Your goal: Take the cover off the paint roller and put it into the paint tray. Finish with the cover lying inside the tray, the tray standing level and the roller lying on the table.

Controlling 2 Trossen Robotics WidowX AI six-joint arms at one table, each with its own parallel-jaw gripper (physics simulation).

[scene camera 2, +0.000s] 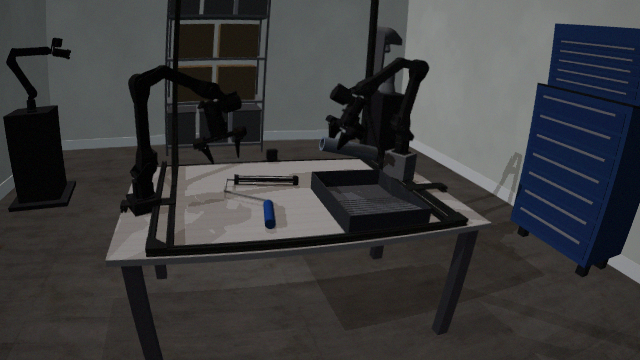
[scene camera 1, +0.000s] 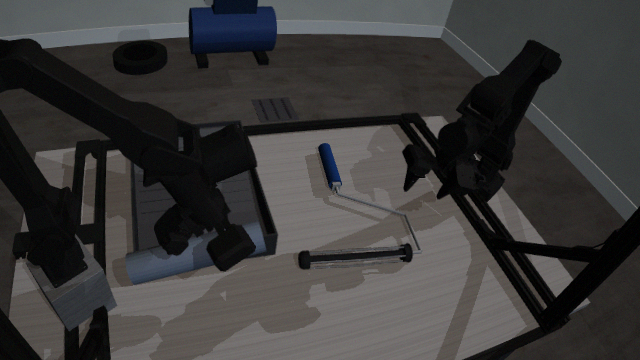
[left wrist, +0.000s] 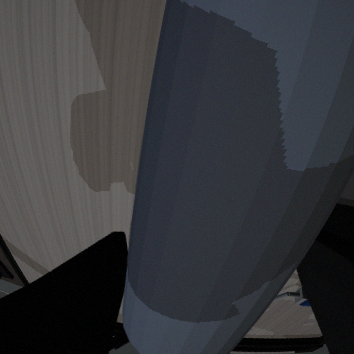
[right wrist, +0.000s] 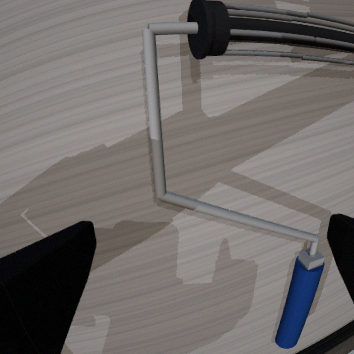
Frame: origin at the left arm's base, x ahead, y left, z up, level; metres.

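Seen in the pictures: left gripper, fingertip midpoint: (scene camera 2: 333, 146) (left wrist: 210, 240); right gripper, fingertip midpoint: (scene camera 2: 226, 161) (scene camera 1: 421, 194) (right wrist: 214, 231); left arm's base, origin of the base link: (scene camera 2: 401, 152) (scene camera 1: 63, 265); right arm's base, origin of the base link: (scene camera 2: 143, 196).
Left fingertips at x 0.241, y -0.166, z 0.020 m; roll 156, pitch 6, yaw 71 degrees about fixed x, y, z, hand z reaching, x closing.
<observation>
Offsets run from my left fingertips to a thing's top centre. "pt": to the spot under its first point.
The cover, a blue-grey tube (scene camera 1: 150, 265) (scene camera 2: 361, 149) (left wrist: 210, 150), is off the roller. My left gripper (scene camera 1: 199, 256) (scene camera 2: 337, 137) (left wrist: 210, 240) is shut on it and holds it raised, roughly level, behind the tray in scene camera 2. In scene camera 1 it overlaps the near edge of the dark paint tray {0.098 m ahead, 0.237 m left, 0.074 m down} (scene camera 1: 265, 207) (scene camera 2: 390, 220), which stands level on the table. The roller lies on the table, with its bare black cage {0.225 m ahead, 0.124 m right, 0.098 m down} (scene camera 1: 355, 256) (scene camera 2: 266, 180) (right wrist: 290, 37) and blue handle {pt 0.393 m ahead, 0.084 m left, 0.107 m down} (scene camera 1: 330, 165) (scene camera 2: 269, 215) (right wrist: 300, 302). My right gripper (scene camera 1: 424, 192) (scene camera 2: 225, 158) (right wrist: 214, 231) is open and empty above the table.
Black rails {pt 0.526 m ahead, 0.222 m left, 0.130 m down} (scene camera 1: 320, 126) (scene camera 2: 300, 241) run around the table's edges. A grey block (scene camera 1: 82, 302) (scene camera 2: 401, 166) stands at my left arm's base. The roller lies between the tray and my right arm.
</observation>
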